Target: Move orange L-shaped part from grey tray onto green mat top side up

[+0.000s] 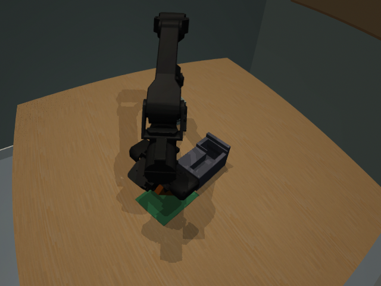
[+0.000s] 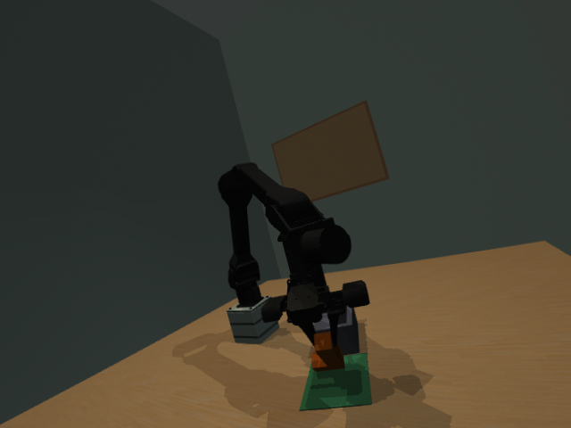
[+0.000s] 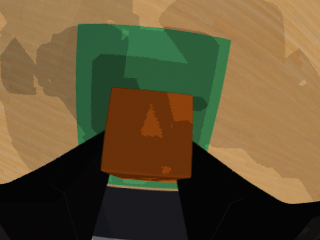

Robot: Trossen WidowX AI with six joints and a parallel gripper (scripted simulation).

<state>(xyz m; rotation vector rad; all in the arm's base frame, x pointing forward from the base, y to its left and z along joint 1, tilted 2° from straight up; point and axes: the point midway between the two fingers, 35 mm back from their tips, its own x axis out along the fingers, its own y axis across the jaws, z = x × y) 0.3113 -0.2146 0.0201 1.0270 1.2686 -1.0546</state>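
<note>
Now: gripper tip 9 cm above the green mat, 2 cm to the right of it and 1 cm past it. Round my gripper tip: orange L-shaped part (3 cm to the left, 3 cm below, 2 cm behind).
</note>
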